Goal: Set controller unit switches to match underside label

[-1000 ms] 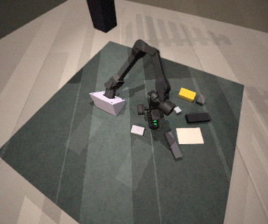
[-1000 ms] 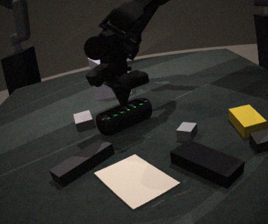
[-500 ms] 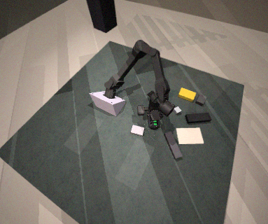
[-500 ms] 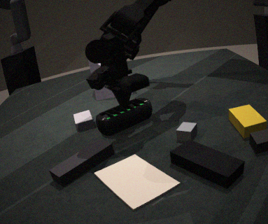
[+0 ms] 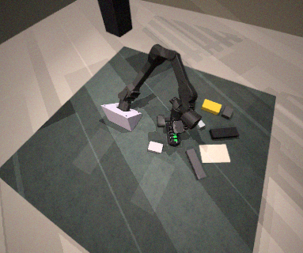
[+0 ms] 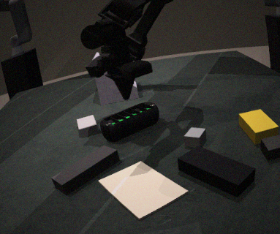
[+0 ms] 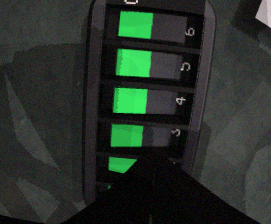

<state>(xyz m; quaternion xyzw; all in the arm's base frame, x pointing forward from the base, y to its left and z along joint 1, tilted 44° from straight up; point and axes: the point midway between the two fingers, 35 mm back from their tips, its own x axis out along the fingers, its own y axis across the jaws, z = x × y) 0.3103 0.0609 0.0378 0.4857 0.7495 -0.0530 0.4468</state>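
Now: the grey cube 11 cm ahead of my gripper tip, 15 cm to the left of it and 7 cm below it. Round my gripper tip: cream plate (26 cm ahead, 4 cm to the left, 8 cm below); then yellow block (10 cm ahead, 32 cm to the left, 7 cm below).
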